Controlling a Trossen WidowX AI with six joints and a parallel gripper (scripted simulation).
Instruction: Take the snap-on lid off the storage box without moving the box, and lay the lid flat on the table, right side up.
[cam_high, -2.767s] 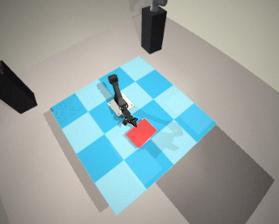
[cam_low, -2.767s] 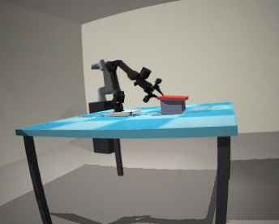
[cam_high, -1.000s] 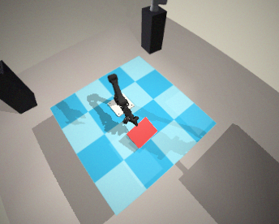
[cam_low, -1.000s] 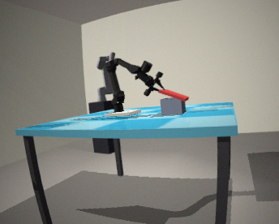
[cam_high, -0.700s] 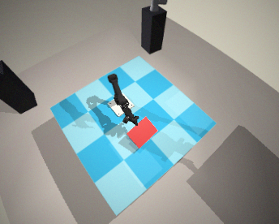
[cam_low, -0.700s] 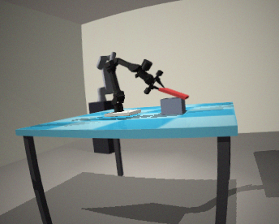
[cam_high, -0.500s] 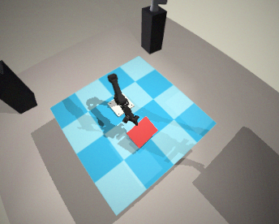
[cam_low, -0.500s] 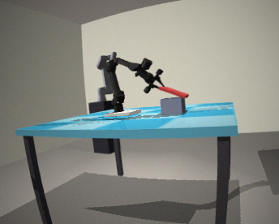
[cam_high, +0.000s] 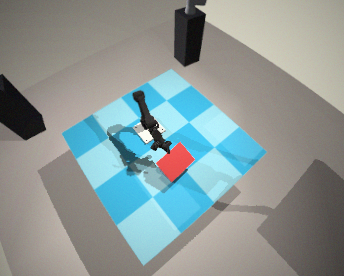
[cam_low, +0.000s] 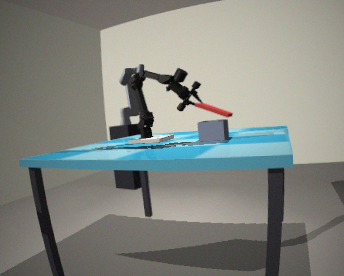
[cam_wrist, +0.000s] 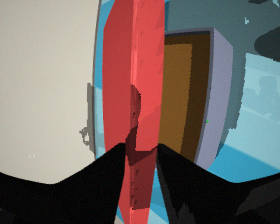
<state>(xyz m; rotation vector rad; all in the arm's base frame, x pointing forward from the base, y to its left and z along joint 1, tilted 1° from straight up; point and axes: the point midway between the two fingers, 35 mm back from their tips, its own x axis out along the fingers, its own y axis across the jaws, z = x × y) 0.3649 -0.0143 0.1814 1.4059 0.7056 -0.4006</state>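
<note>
The red lid is 70 mm ahead of my gripper tip, 30 mm below it and 10 mm to the left of it. Round my gripper tip: grey storage box: 140 mm below, 60 mm ahead, 10 mm to the left.
</note>
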